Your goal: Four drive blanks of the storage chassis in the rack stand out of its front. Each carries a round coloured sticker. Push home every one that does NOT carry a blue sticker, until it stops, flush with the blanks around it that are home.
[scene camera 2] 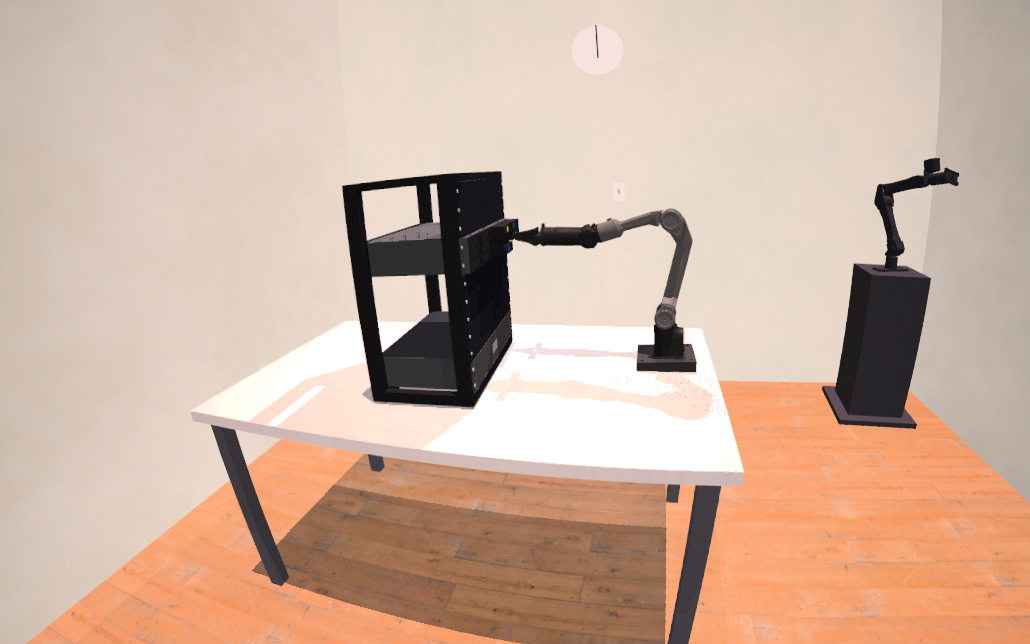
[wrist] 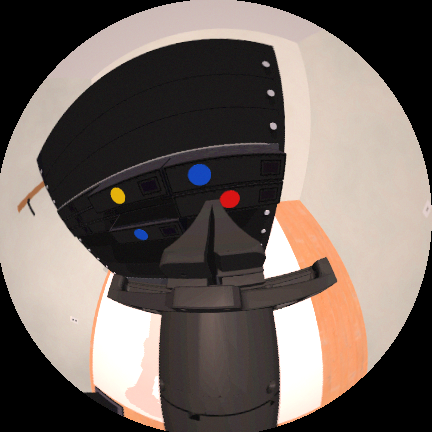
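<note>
The storage chassis (scene camera 2: pixel 406 258) sits in the upper part of the black rack (scene camera 2: pixel 360 303). In the wrist view, the blue-sticker blank (wrist: pixel 227 171) at upper right stands out above the red-sticker blank (wrist: pixel 252 196). The yellow-sticker blank (wrist: pixel 134 190) stands out to their left, and another blue-sticker blank (wrist: pixel 155 232) stands out lower left. The yellow sticker (scene camera 2: pixel 507 228) and lower blue sticker (scene camera 2: pixel 508 248) also show small in the scene view. My gripper (scene camera 2: pixel 518 234) (wrist: pixel 213 208) is shut and empty. Its tips overlap the red-sticker blank's face, left of the sticker; contact is hard to tell.
The rack stands on a white table (scene camera 2: pixel 592 448), with my arm's base (scene camera 2: pixel 666 358) at its right. A lower unit (scene camera 2: pixel 419 372) sits in the rack's bottom. A second arm (scene camera 2: pixel 890 220) stands on a dark pedestal (scene camera 2: pixel 881 341) at the far right.
</note>
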